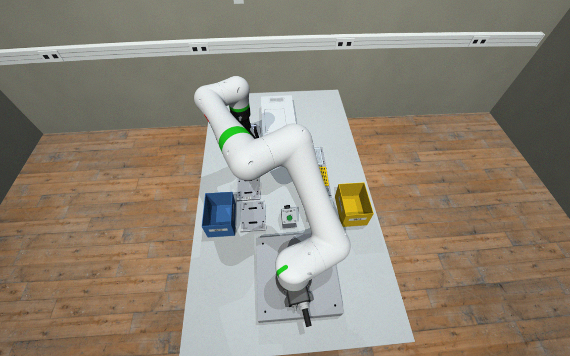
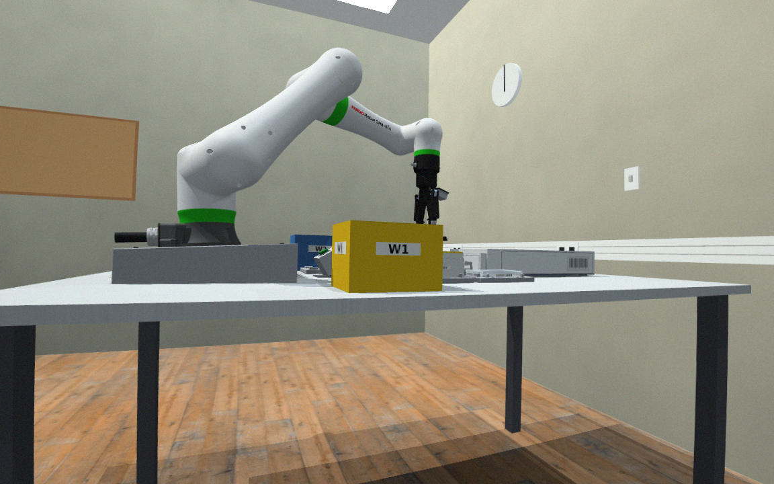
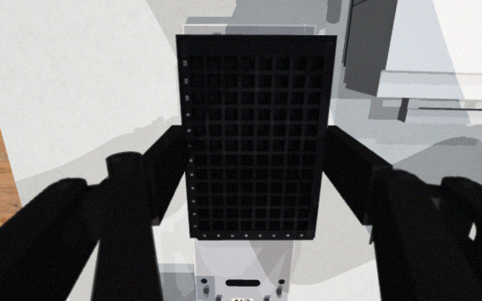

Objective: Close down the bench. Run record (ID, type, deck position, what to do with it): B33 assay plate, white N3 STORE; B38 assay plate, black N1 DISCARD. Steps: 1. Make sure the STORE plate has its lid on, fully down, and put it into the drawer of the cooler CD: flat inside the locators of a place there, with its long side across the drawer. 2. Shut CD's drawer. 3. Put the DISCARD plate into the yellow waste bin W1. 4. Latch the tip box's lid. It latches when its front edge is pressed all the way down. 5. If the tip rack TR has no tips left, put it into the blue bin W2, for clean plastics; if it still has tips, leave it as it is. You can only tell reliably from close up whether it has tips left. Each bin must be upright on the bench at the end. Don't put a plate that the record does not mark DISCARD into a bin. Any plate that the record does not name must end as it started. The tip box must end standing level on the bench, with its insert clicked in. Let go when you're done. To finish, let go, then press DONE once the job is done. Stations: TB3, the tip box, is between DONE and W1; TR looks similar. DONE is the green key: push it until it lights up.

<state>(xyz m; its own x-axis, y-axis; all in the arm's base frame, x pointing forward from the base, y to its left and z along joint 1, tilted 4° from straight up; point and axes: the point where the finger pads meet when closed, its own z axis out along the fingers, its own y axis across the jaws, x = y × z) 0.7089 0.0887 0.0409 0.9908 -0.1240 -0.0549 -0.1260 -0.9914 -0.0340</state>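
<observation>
My gripper is now 430 mm past the yellow bin W1, 460 mm to the left of it and 100 mm above it. The rest, counted from my hand: N1 label: 70 mm behind, 10 mm to the left, 130 mm below; N1 nest: 130 mm below; black assay plate: 20 mm below.
</observation>
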